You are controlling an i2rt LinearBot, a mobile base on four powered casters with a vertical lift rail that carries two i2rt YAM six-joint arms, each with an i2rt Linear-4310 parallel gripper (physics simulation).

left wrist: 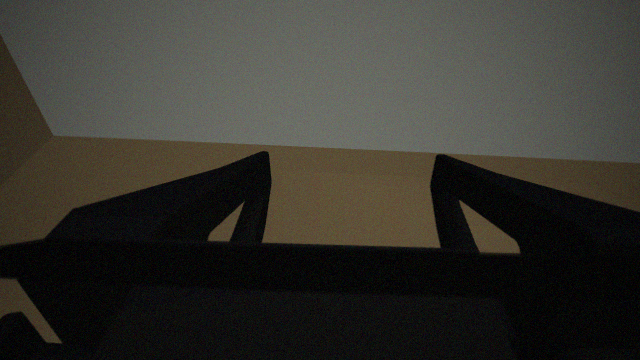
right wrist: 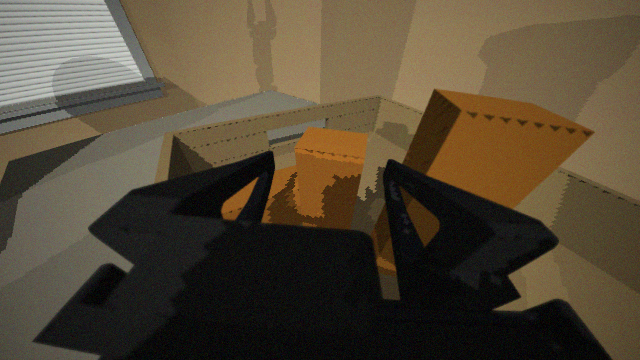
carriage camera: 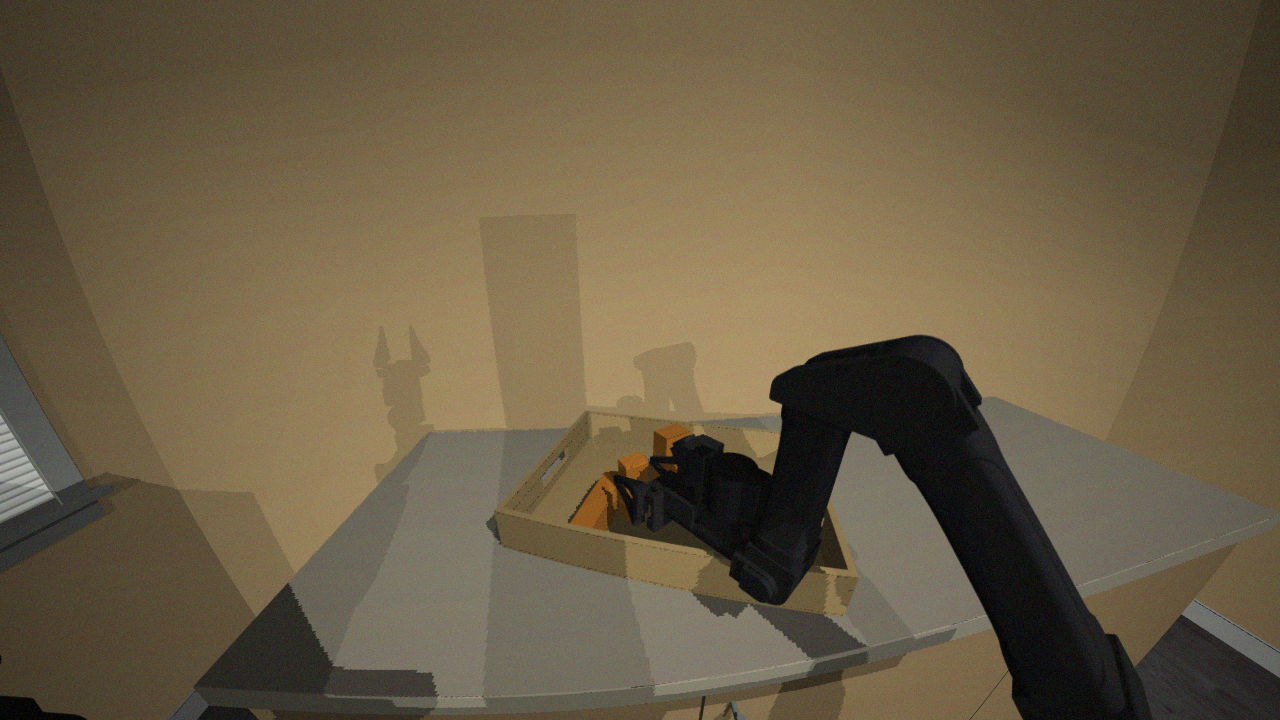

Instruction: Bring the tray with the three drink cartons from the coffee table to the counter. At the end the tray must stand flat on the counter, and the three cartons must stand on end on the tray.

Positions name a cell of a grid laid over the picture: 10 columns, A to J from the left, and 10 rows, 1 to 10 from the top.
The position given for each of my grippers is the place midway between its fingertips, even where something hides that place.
Observation:
I see my left gripper (left wrist: F5), my right gripper (carriage camera: E7), a tan tray (carriage camera: E8), a grey counter (carriage camera: D9) and a window with blinds (right wrist: B2).
The tan tray shows as well in the right wrist view (right wrist: J8). My right gripper also shows in the right wrist view (right wrist: F5). The grey counter shows as well in the right wrist view (right wrist: A6). The left wrist view misses the tan tray: it is out of frame.

